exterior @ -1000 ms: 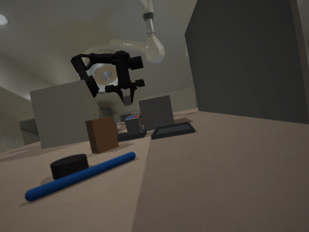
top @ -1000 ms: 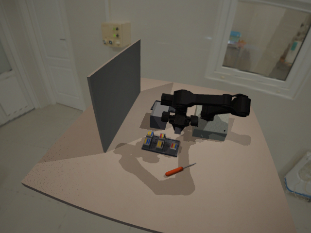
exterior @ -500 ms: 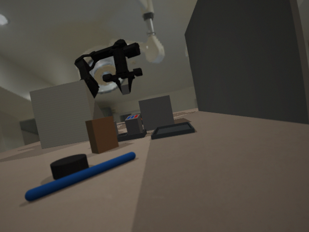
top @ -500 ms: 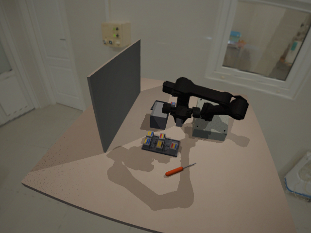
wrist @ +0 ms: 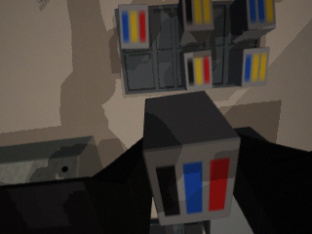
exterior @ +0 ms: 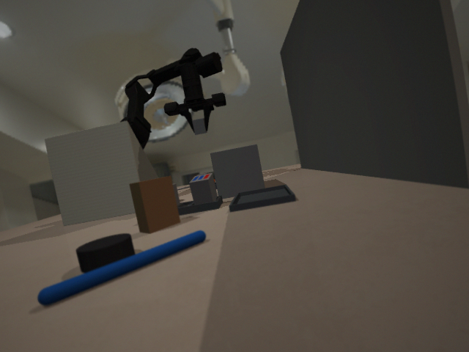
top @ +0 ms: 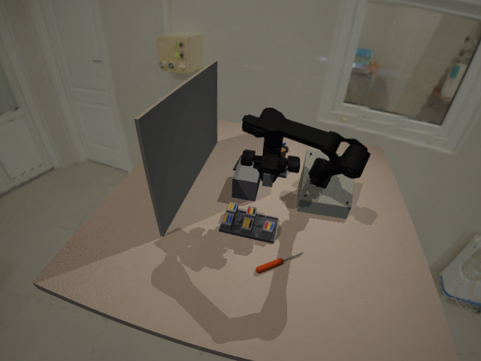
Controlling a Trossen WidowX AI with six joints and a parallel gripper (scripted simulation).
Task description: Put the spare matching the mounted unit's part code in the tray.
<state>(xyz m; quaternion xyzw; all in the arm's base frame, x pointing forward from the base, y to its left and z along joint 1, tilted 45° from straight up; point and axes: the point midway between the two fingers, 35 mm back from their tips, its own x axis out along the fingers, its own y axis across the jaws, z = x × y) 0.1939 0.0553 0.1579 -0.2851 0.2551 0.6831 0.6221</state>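
Right now the dark shallow tray is 33 cm to the right of my gripper tip, 18 cm below it and 14 cm ahead of it. The rest, counted from my gripper tip: mounted unit: 15 cm to the right, 13 cm below, 10 cm ahead; tall dark panel: 34 cm ahead, 15 cm to the right, 4 cm above; grey spare block: 3 cm above.
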